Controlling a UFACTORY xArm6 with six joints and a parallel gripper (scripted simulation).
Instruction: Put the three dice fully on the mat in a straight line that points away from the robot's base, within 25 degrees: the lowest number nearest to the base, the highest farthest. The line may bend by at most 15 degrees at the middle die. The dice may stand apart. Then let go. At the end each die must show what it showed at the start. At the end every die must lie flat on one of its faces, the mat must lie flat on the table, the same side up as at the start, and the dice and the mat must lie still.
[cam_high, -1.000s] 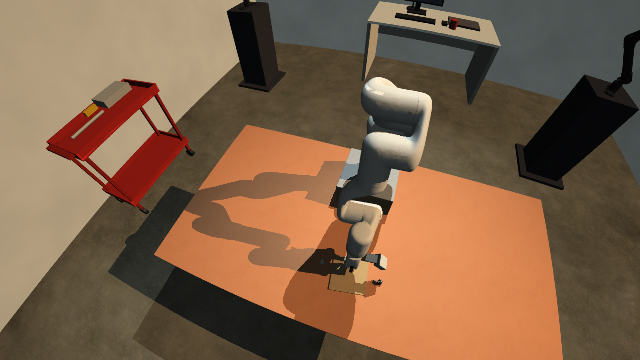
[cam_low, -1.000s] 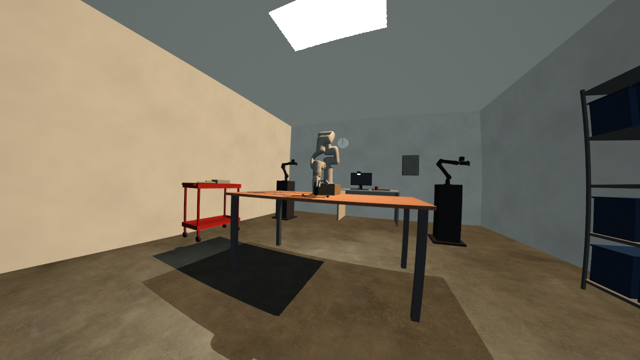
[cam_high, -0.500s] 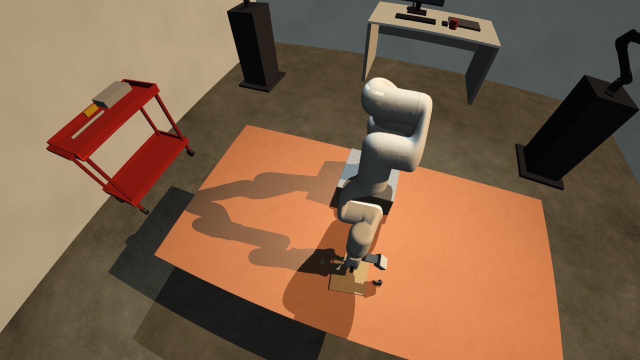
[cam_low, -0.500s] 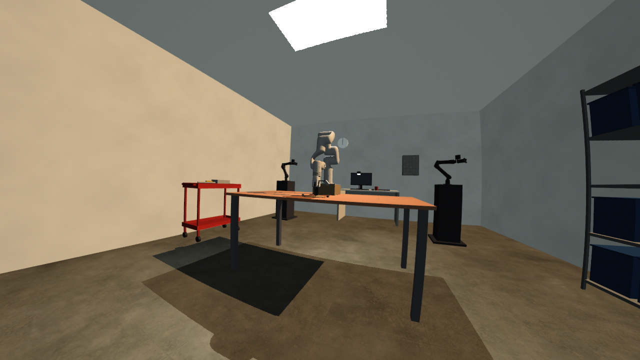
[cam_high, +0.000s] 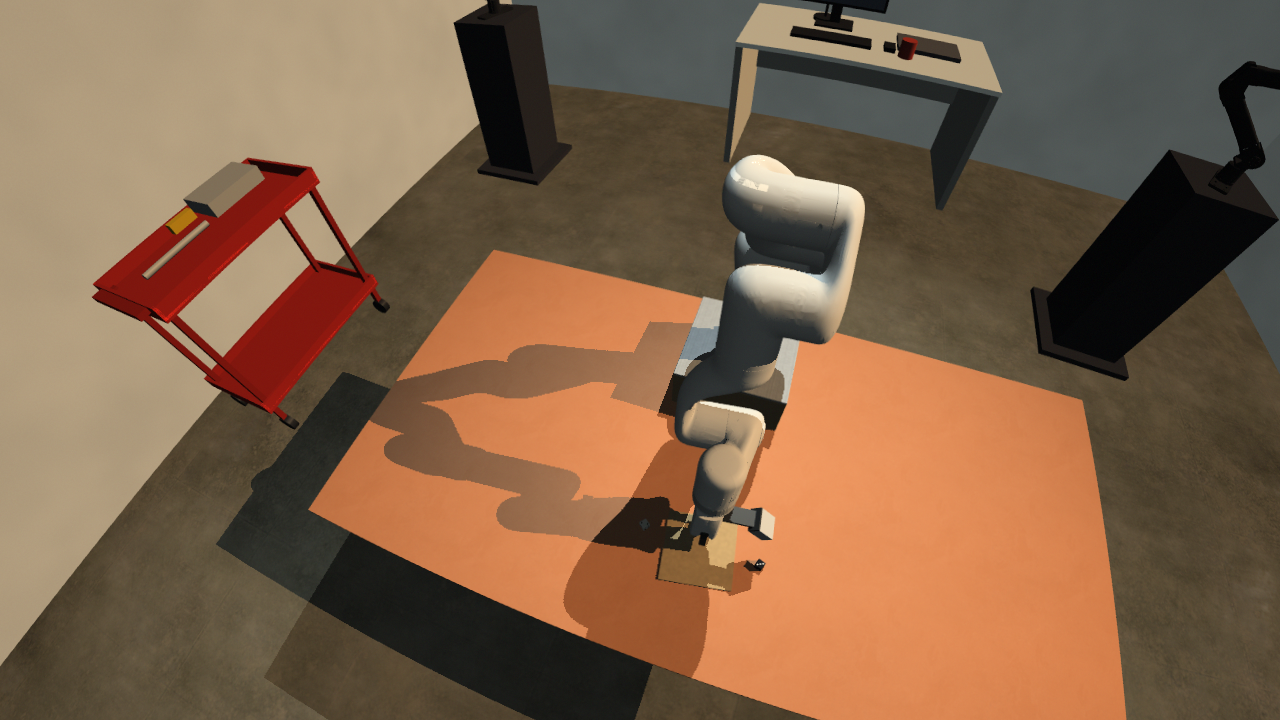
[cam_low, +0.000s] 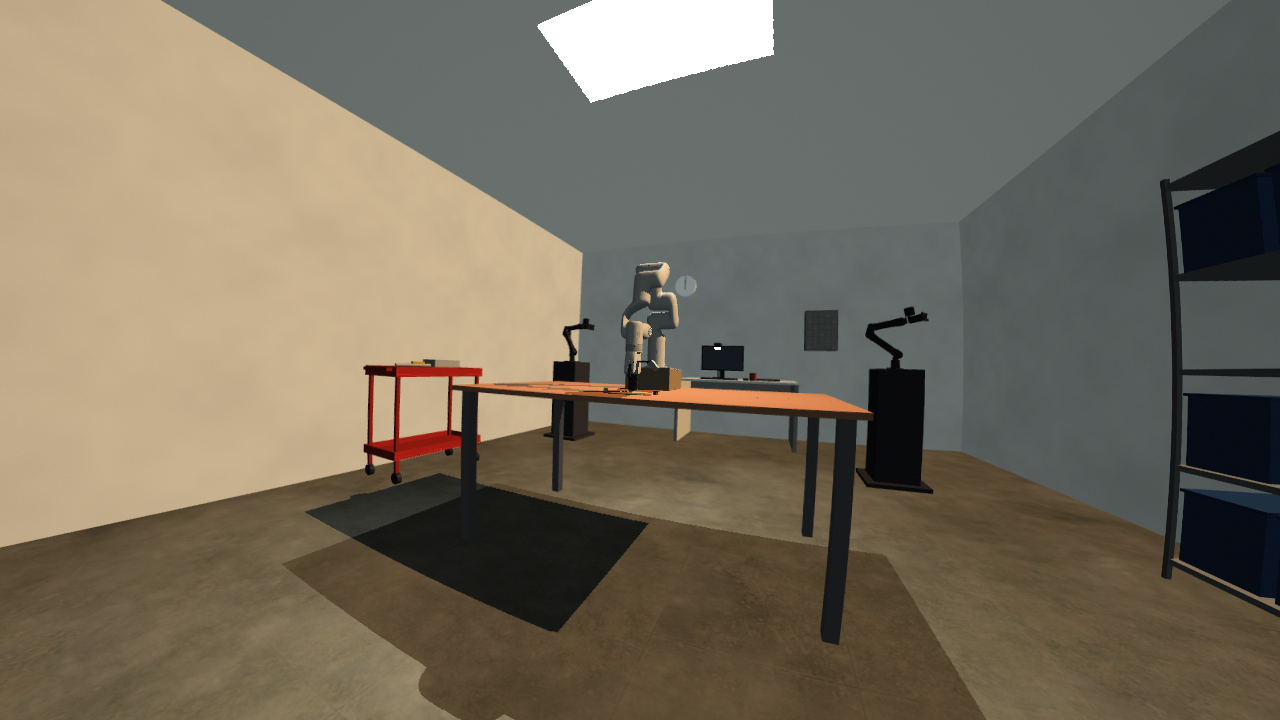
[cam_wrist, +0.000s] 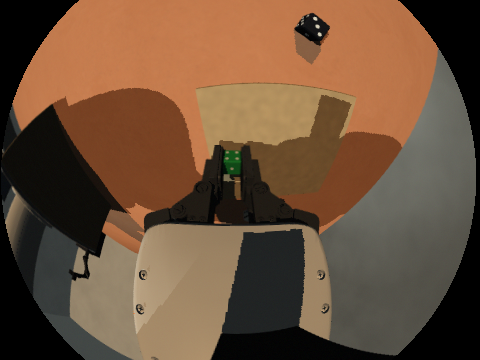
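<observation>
My hand is 1 cm above the green die. Round my hand: black die 12 cm to the left, 4 cm ahead, 2 cm below; white die 11 cm to the right, 4 cm ahead, 2 cm below; tan mat 5 cm ahead, 3 cm below.
</observation>
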